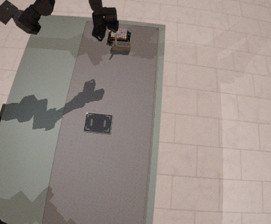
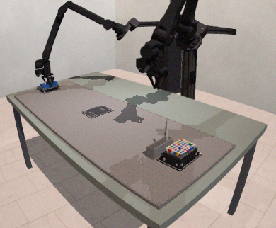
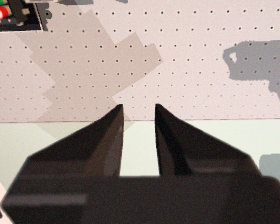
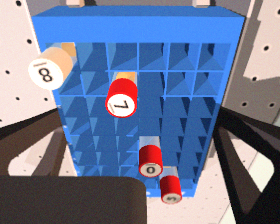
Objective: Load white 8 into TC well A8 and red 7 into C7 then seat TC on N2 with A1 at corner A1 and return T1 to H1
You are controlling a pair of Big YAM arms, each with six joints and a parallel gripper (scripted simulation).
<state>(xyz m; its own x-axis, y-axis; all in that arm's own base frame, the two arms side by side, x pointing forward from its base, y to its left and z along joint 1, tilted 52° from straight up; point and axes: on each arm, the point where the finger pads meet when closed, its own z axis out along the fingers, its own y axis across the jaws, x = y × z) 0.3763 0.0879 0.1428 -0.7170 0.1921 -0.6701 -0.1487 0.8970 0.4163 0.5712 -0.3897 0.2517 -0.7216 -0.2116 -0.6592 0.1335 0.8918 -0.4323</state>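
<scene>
Right now the tube carrier is right at my right hand. From my right hand the other things lie so: holder 13 cm behind, 124 cm to the left, 4 cm below; raised nest 2 cm below.
</scene>
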